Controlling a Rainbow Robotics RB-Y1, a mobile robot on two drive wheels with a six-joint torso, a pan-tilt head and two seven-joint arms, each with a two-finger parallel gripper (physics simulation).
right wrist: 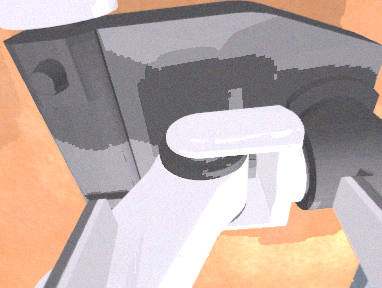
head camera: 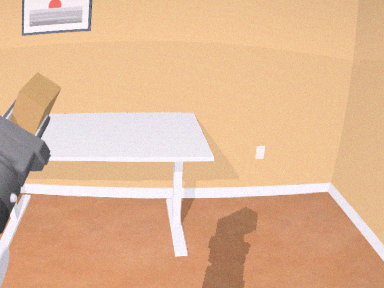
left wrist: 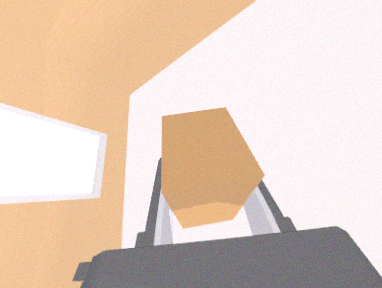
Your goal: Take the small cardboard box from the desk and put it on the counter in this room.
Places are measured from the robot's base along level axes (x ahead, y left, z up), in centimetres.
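Pixels of known places: left gripper, between the fingertips: (head camera: 32,110) (left wrist: 201,160); right gripper, between the fingertips: (right wrist: 221,202).
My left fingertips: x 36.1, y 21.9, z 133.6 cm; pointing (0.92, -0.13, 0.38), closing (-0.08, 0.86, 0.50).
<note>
For each thing: its top centre in the pictures, then the offset to it from my left fingertips. "spot": a spot on its surface instead. Level surfaces: height alone.
- small cardboard box, centre of its top: (left wrist: 224,177) (head camera: 30,73) dx -1.1, dy -0.5, dz +6.3 cm
- white table, height of its surface: dz -61.4 cm
- bright window, a spot on its surface: (left wrist: 45,160) spot: dx +61.3, dy -182.3, dz +21.7 cm
The small cardboard box (head camera: 39,92) (left wrist: 207,145) is held up in the air between the fingers of my left gripper (head camera: 30,117) (left wrist: 201,160), which is shut on it. In the head camera, it shows at the left edge, in front of the wall and the left part of a white table (head camera: 125,137). I cannot tell whether this white-topped table with white legs is the desk or the counter. My right gripper (right wrist: 221,202) is open, with its fingers wide apart at the lower left and right of its view; I see no object gripped between them.
A framed picture (head camera: 56,17) hangs on the wall above the table. A wall outlet (head camera: 260,152) is right of the table. A room corner is at the right. A bright window (left wrist: 45,160) shows in the left wrist view. My dark base (right wrist: 200,55) fills much of the right wrist view.
</note>
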